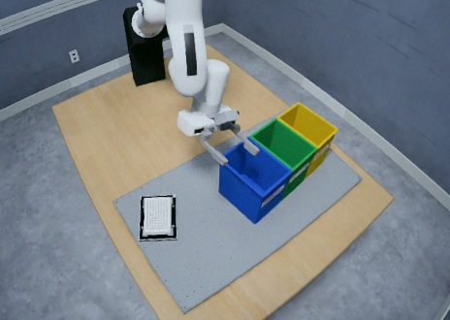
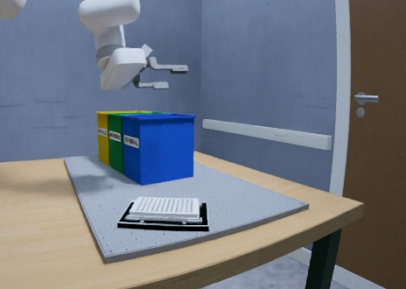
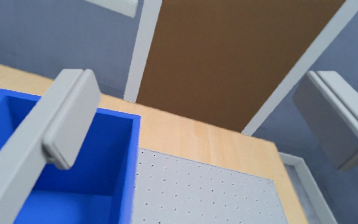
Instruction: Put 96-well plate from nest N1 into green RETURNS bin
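My gripper is now 260 mm above the white 96-well plate, 200 mm to the left of it and 130 mm past it. Round my hand: blue bin 190 mm below, 70 mm to the left, 10 mm ahead; then black plate nest 270 mm below, 200 mm to the right, 130 mm behind; then green bin 210 mm to the left, 190 mm below, 10 mm ahead.
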